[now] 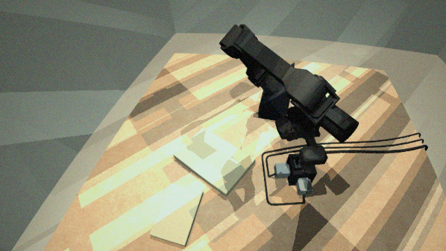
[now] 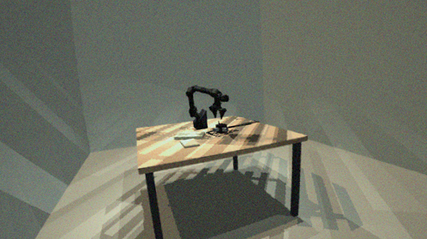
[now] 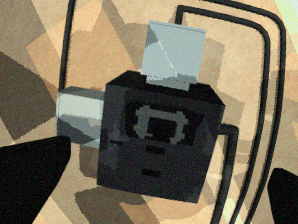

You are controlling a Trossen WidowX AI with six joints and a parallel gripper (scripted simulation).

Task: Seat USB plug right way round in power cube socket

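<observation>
Now: gripper tip 40 mm above the grey USB plug and 10 mm short of it.
</observation>
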